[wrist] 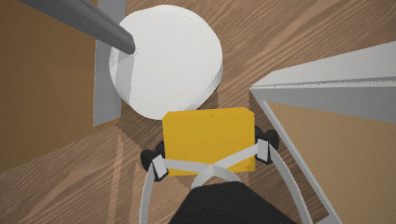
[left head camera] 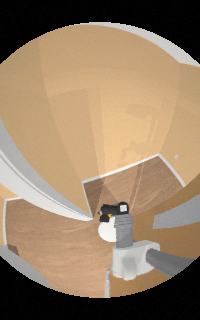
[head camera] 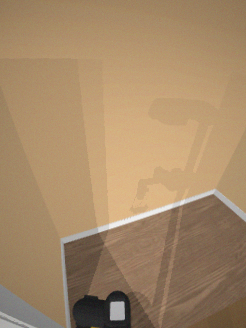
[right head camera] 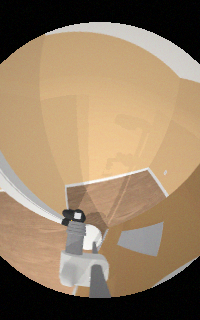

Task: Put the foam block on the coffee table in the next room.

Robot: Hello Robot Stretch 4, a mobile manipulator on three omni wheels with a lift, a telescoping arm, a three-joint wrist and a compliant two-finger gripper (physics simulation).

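The yellow foam block (wrist: 209,137) is held between the two fingertips of my gripper (wrist: 209,145) in the wrist view, above the wooden floor. The black fingertip pads press on its left and right sides, so the gripper is shut on it. In the left head camera view small yellow bits show beside the black wrist parts (left head camera: 106,211); most of the block is hidden there. The black wrist parts (head camera: 102,311) (right head camera: 73,216) also show low in the head camera and right head camera views. The coffee table does not show in these views.
My round white base (wrist: 172,60) (left head camera: 107,231) (right head camera: 92,237) is near the block. A white and grey door frame (wrist: 325,90) (left head camera: 37,187) stands close on the block's right in the wrist view. A tan wall (head camera: 150,150) with a white baseboard faces the head camera. A grey panel (right head camera: 142,239) lies right of the base.
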